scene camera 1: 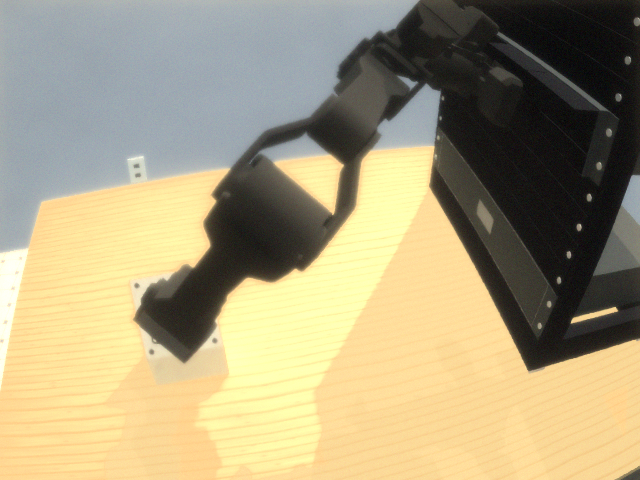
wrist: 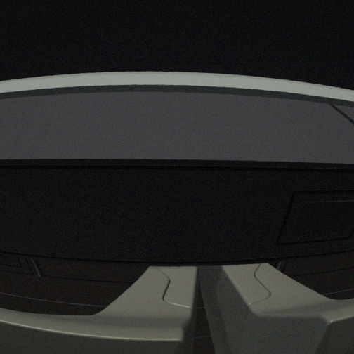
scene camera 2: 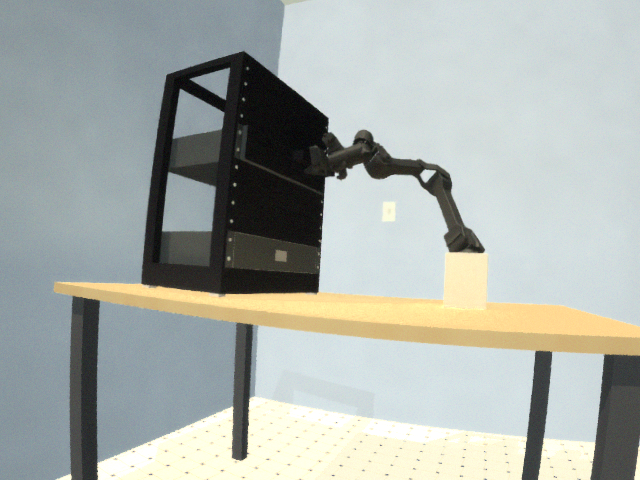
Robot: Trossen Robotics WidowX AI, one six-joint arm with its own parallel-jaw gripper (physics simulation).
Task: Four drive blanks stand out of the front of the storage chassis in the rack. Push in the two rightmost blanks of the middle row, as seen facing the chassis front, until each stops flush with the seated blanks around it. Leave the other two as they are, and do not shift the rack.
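Seen in the pictures: gripper, fingertip midpoint: [scene camera 1: 524, 92] [scene camera 2: 304, 171]; arm's base, origin of the base link: [scene camera 1: 173, 319] [scene camera 2: 467, 271].
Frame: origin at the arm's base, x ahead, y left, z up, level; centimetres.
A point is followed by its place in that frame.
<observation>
The storage chassis [scene camera 1: 558, 77] @(x 48.9, y -0.8, z 32.8 cm) [scene camera 2: 244, 142] @(x 50.2, y 34.3, z 28.3 cm) [wrist: 170, 125] is mounted in the black rack [scene camera 1: 584, 289] @(x 53.5, y -13.2, z 7.8 cm) [scene camera 2: 225, 206] @(x 51.7, y 37.3, z 11.7 cm). In the wrist view a wide dark face shows under its grey band, with an outlined rectangular panel [wrist: 317, 217] at the right. Fainter outlines and small upright latches lie lower, partly behind the fingers. The scene views are too dark to tell the drive blanks apart or how far any stands out. My gripper [scene camera 2: 305, 156] [wrist: 209, 267] is shut and empty, its fingertips at the lower edge of the dark face in the wrist view. Contact is unclear; in scene camera 1 the fingertips are hidden.
A grey panel with a pale label [scene camera 1: 484, 215] @(x 50.4, y 12.3, z 1.8 cm) [scene camera 2: 280, 255] @(x 50.4, y 12.5, z 1.9 cm) sits low in the rack. The rack and the arm's pale base block [scene camera 1: 191, 366] @(x 1.3, y -3.1, z -6.6 cm) [scene camera 2: 465, 281] @(x 0.1, y 4.4, z -2.8 cm) stand on the wooden table [scene camera 1: 279, 330] @(x 15.0, y 4.7, z -9.7 cm) [scene camera 2: 361, 315] @(x 14.4, y 44.0, z -9.7 cm). The arm spans between them above the table.
</observation>
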